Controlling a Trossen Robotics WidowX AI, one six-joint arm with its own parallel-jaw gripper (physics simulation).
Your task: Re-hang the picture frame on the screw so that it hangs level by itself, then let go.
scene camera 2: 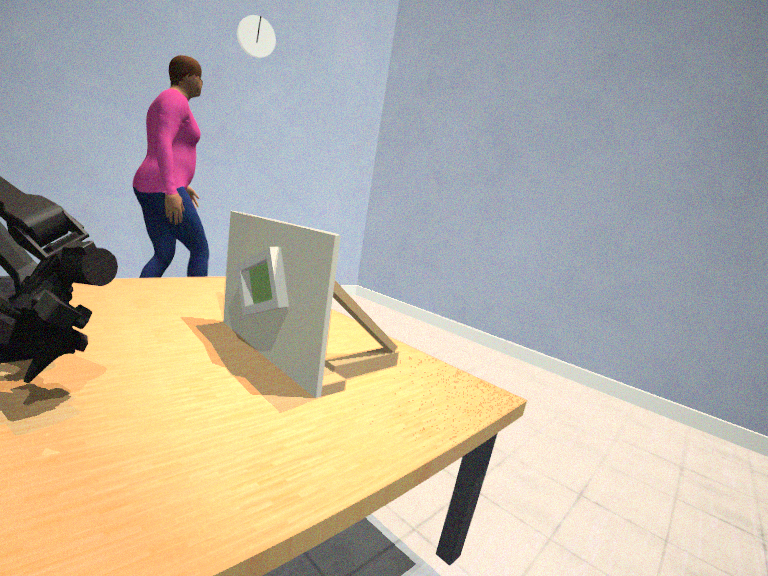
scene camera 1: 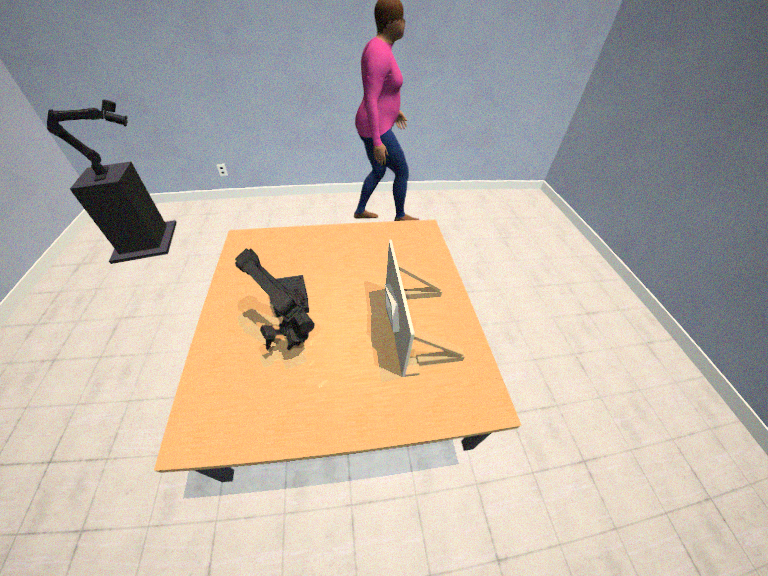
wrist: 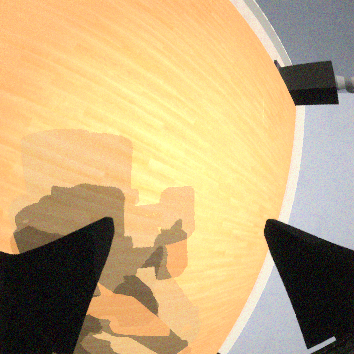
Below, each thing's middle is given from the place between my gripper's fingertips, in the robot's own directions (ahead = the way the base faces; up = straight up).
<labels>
Right now my hand is 50 cm short of the upright board (scene camera 2: 294,338), 8 cm below it and 3 cm to the right of it.
</labels>
